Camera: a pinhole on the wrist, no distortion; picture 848 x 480 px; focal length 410.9 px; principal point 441.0 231.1 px. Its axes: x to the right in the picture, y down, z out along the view. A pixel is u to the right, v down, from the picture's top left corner.
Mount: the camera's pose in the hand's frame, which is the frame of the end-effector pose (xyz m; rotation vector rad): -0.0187 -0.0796 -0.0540 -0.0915 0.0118 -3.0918
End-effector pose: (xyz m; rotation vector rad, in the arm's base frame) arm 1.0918 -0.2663 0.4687 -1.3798 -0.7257 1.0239
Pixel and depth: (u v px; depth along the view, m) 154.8 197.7 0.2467
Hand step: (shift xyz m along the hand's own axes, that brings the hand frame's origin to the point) 0.1663 -0.0527 0.1823
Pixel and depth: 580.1 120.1 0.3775
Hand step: -0.1286 0.0137 0.3313
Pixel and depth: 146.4 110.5 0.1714
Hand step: 0.1116 -0.0244 0.1103
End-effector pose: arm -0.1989 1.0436 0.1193 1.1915 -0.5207 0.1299
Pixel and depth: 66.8 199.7 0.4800
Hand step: 0.4438 -0.0247 0.3997
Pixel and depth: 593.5 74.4 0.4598
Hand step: -0.1700 0.0844 0.4166
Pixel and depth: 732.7 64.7 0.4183
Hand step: -0.2981 0.0726 0.3826
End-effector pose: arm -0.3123 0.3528 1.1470 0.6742 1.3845 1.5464
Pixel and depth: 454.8 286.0 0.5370
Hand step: -0.0014 -0.1555 0.4825
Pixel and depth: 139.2 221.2 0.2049
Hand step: 0.1433 -0.0686 0.1417
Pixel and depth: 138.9 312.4 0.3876
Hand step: 0.2921 -0.1447 0.3154
